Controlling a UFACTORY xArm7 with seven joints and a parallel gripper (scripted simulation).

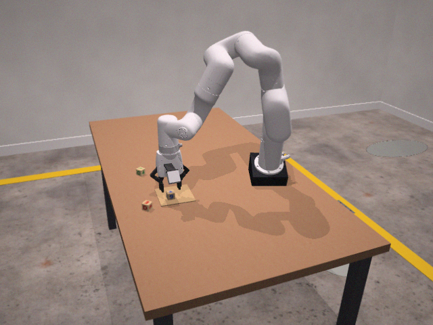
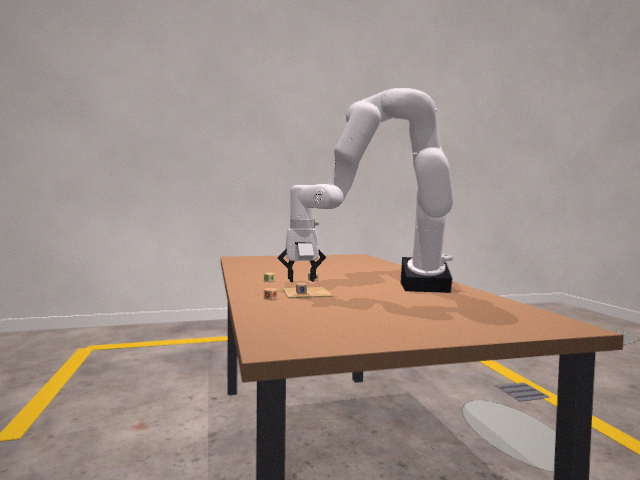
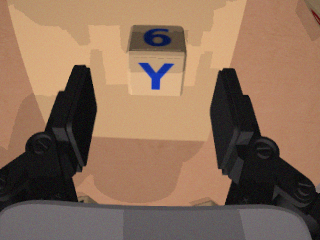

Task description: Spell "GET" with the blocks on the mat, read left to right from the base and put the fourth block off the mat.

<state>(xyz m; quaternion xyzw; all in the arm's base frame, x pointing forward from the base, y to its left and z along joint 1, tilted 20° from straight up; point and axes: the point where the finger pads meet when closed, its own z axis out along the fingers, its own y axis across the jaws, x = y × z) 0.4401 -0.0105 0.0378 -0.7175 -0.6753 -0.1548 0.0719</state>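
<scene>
The tan mat lies 60 mm below my hand, 20 mm to the right of it and 20 mm behind it. From my hand the other things lie so: green-lettered block (250 mm to the right, 60 mm ahead, 40 mm below); black-lettered block (240 mm to the right, 100 mm behind, 40 mm below); red-lettered block (110 mm ahead, 40 mm to the left, 40 mm below).
</scene>
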